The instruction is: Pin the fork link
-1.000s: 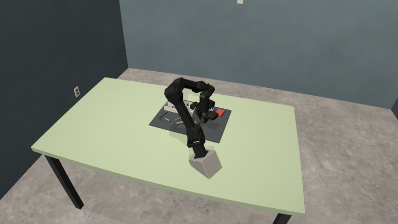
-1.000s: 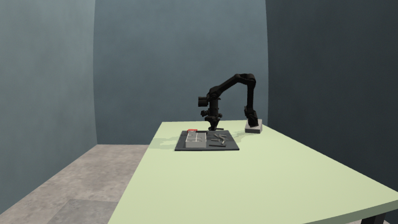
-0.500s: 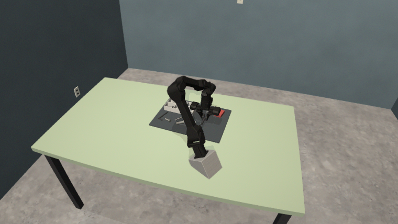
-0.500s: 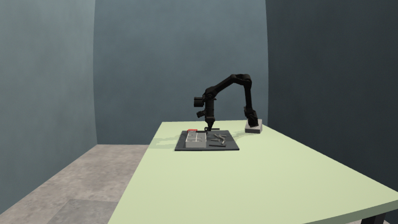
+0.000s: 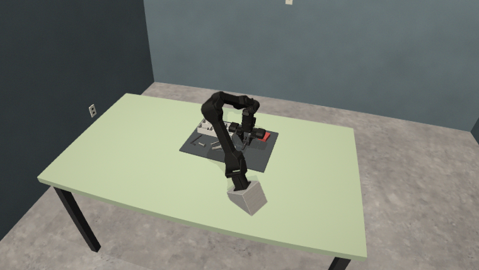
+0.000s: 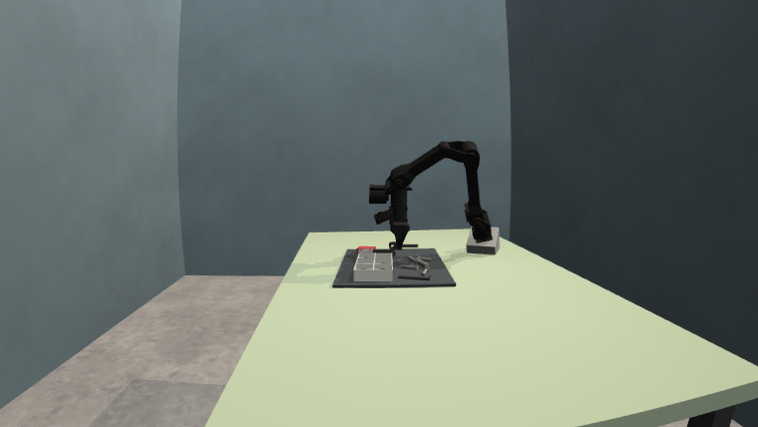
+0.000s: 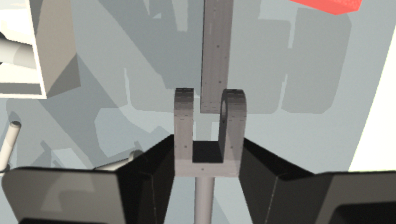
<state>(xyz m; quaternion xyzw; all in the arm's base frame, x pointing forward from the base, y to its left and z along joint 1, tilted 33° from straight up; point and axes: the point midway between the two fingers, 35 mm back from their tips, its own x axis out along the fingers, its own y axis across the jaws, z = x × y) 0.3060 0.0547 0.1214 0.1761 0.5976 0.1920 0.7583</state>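
My gripper is now 40 mm short of the eye plate and 50 mm above it. Round my hand: red block: 120 mm ahead, 60 mm to the right, 60 mm below; white parts box: 70 mm ahead, 200 mm to the left, 60 mm below; mat: 20 mm ahead, 100 mm to the left, 70 mm below.
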